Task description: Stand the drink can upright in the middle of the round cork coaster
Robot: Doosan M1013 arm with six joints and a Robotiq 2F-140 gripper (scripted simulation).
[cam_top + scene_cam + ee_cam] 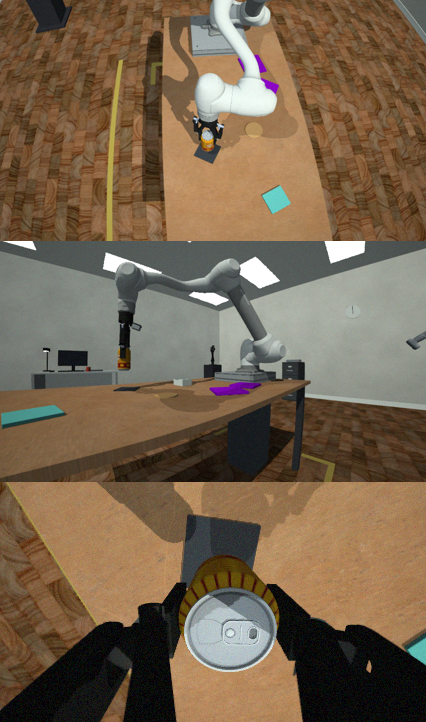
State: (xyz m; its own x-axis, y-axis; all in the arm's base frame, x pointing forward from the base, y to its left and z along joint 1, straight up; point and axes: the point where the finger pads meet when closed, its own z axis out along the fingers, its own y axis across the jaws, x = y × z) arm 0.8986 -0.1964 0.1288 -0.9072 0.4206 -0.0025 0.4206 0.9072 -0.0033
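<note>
My hand is 270 mm to the right of the round cork coaster, 190 mm above it and 110 mm past it. From my hand the other things lie so: dark square coaster (190 mm below, 10 mm behind); then drink can (30 mm below); then white block (340 mm behind, 170 mm below, 40 mm to the left).
</note>
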